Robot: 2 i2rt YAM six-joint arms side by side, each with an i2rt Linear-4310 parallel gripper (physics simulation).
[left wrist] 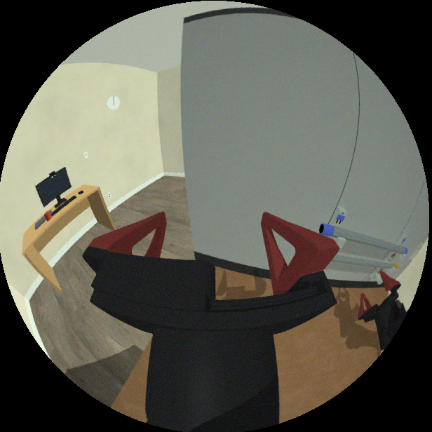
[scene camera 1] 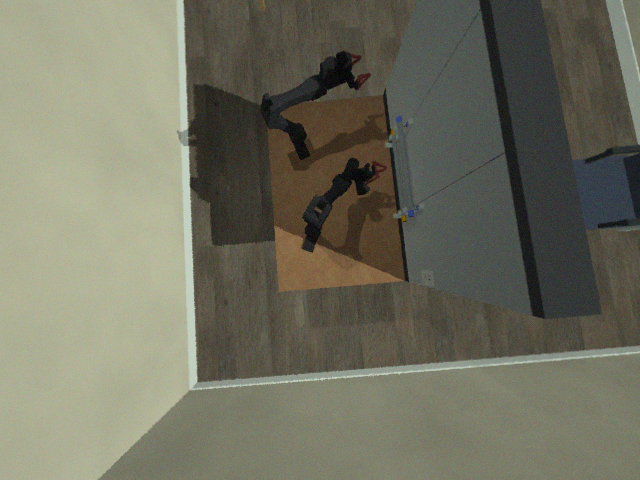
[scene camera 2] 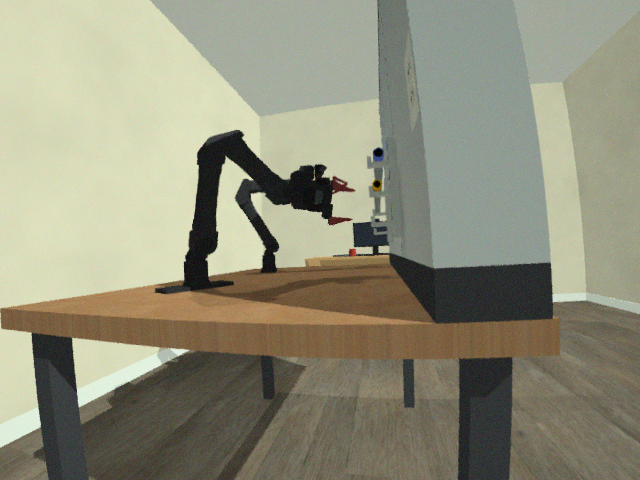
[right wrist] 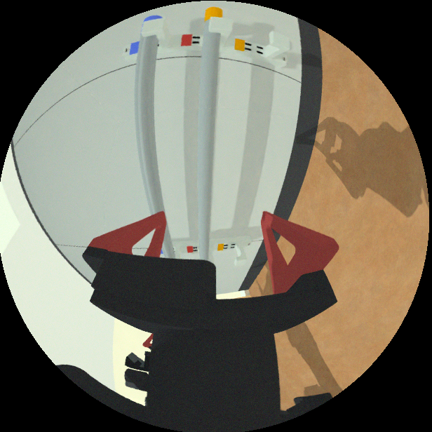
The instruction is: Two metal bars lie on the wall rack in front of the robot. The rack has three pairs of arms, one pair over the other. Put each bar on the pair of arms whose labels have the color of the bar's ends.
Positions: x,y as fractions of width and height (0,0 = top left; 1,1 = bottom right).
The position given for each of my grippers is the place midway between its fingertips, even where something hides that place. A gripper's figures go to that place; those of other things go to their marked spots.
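My left gripper (left wrist: 0.49,0.50) is 0.13 m from the lens, while my right gripper (left wrist: 0.86,0.65) is 0.51 m from the lens. I see a grey wall panel (left wrist: 0.62,0.28) that is 0.30 m from the lens. A blue-ended bar (left wrist: 0.76,0.53) is 0.35 m from the lens, and the marked spots on the bar and the panel are 0.26 m apart.
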